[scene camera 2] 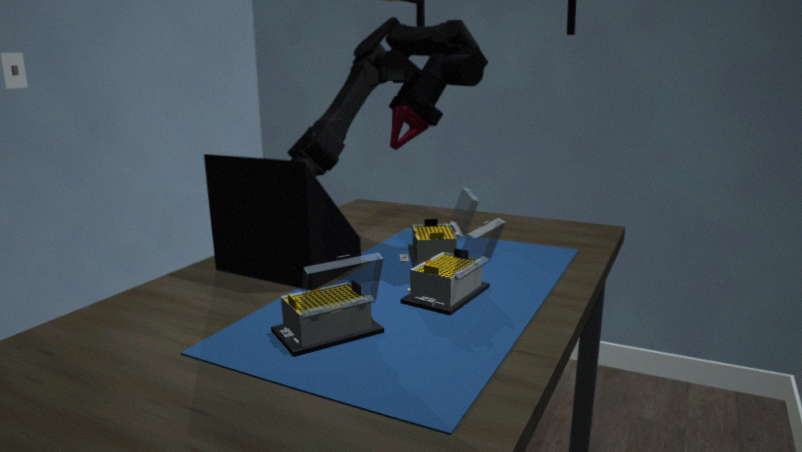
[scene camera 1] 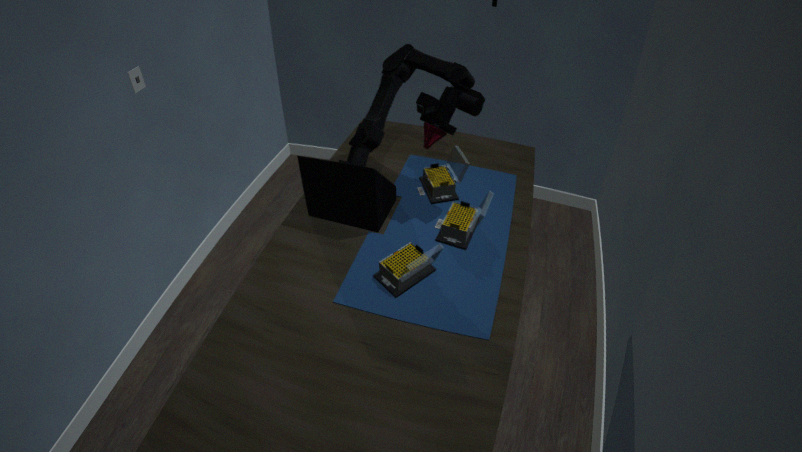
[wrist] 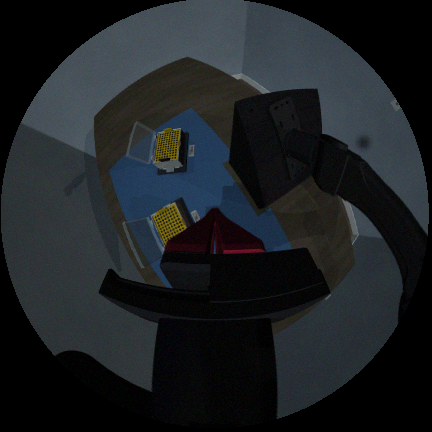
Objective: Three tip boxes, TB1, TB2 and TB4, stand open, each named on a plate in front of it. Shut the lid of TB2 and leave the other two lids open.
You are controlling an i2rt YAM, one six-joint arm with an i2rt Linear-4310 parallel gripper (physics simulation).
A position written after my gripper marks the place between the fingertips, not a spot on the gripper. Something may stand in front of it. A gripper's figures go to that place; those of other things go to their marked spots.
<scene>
My gripper (wrist: pixel 214 212) is 0.13 m from the lens. A clear lid (wrist: pixel 141 139) is 0.45 m from the lens. A clear lid (wrist: pixel 142 238): 0.36 m from the lens. A blue mat (wrist: pixel 206 183) is 0.41 m from the lens.
</scene>
